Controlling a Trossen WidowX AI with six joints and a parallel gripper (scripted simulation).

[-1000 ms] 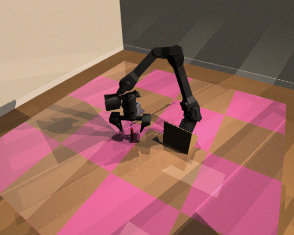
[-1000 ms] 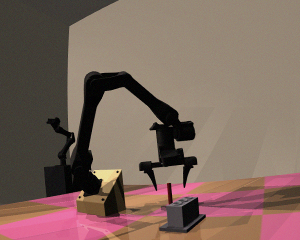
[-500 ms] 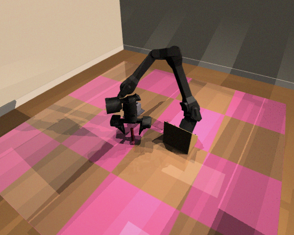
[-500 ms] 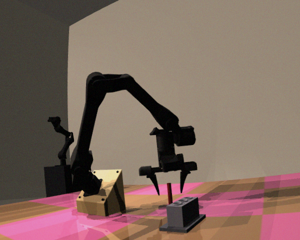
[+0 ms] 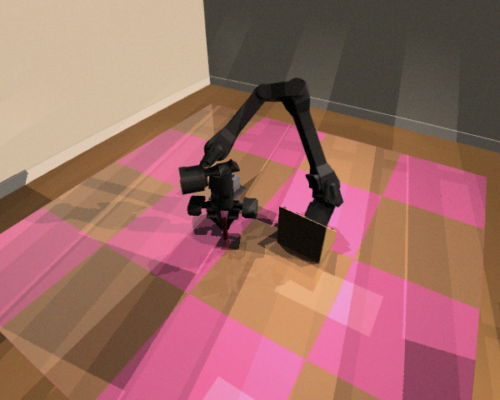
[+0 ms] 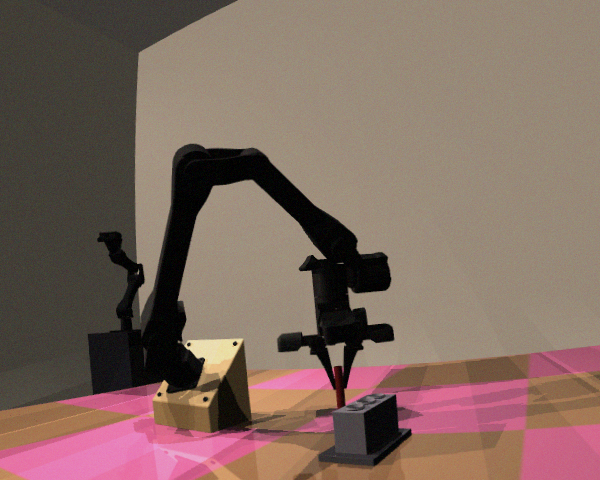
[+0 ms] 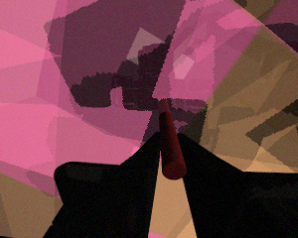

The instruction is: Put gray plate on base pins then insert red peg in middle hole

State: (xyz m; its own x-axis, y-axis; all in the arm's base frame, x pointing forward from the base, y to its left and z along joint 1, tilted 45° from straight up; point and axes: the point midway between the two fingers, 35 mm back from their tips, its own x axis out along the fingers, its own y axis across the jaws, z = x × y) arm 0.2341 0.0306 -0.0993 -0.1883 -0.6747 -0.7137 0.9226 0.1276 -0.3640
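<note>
Now: the gray plate 9 cm ahead of my gripper tip and 19 cm to the right of it. From my gripper tip the other things lie so: red peg right at my gripper tip.
</note>
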